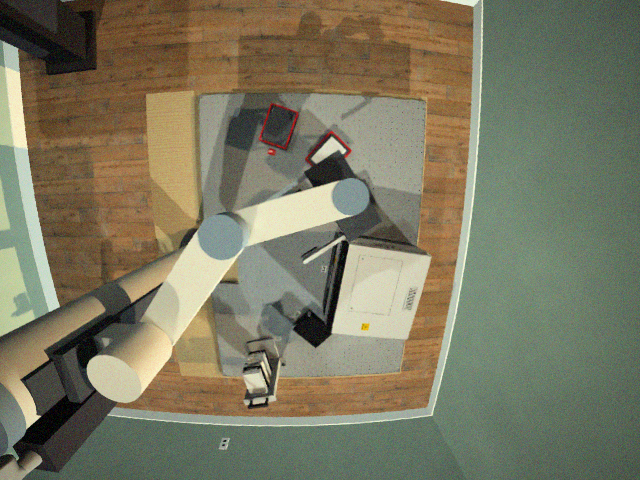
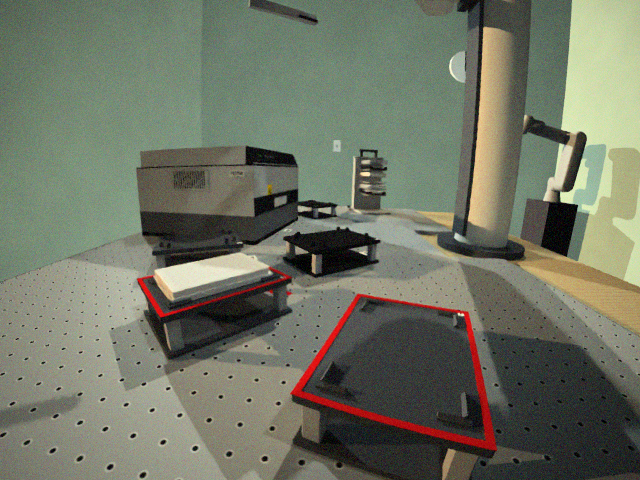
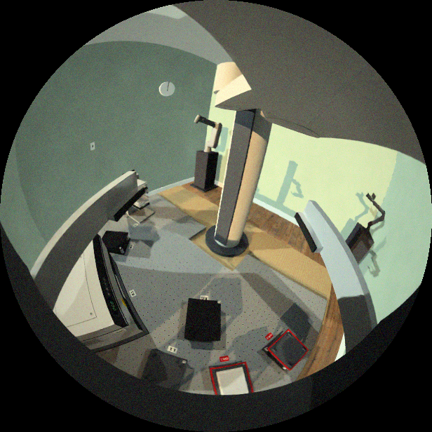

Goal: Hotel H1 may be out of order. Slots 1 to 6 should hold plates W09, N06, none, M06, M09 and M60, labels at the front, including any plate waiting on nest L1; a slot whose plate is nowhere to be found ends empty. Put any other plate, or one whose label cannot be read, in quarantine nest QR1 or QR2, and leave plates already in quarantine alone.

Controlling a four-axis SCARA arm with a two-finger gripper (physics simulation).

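Frame: origin at the arm's base, x right, y up, z back, level; millimetres.
Where they show: gripper, fingertip midpoint: (image 2: 336, 2); arm's base, link origin: (image 2: 478, 247).
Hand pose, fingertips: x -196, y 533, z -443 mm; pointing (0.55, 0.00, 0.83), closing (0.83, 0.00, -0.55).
Note:
Things, the pixels of their top centre, and the offset from my fingertips. "pt": a spot on its surface instead.
- red-rimmed quarantine nest, surface spot: (image 2: 149, 296) (image 1: 340, 140) pt dx -316, dy -470, dz -193 mm
- white plate, top centre: (image 2: 212, 268) (image 1: 328, 154) dx -254, dy -456, dz -143 mm
- red-rimmed nest, top centre: (image 2: 403, 341) (image 1: 278, 125) dx -370, dy -466, dz +68 mm
- dark nest, top centre: (image 2: 198, 234) dx -66, dy -460, dz -260 mm
- large pale instrument, top centre: (image 2: 225, 151) (image 1: 381, 296) dx +300, dy -277, dz -345 mm
My gripper (image 3: 222, 191) is open and empty, its fingers wide apart above the bench. Hotel H1 (image 1: 276, 381) (image 2: 356, 180) stands upright at the far end and holds several pale plates (image 1: 254, 379) (image 2: 373, 174); their labels are too small to read. One red-rimmed quarantine nest (image 1: 341, 141) (image 2: 149, 296) (image 3: 227, 365) carries a white plate (image 1: 326, 148) (image 2: 211, 276) (image 3: 232, 382). The other red-rimmed nest (image 1: 279, 125) (image 2: 400, 356) (image 3: 287, 349) is empty; I cannot tell which is QR1. A dark nest (image 2: 196, 250) (image 3: 165, 369), apparently L1, shows no plate.
A large pale instrument (image 1: 385, 289) (image 2: 201, 191) (image 3: 80, 305) stands beside the nests. A black nest (image 2: 330, 241) (image 3: 202, 320) without a plate stands mid-bench. Another black nest (image 1: 312, 328) (image 2: 316, 206) (image 3: 115, 241) is near the instrument. The arm's column (image 2: 498, 129) (image 3: 245, 185) rises at the bench edge.

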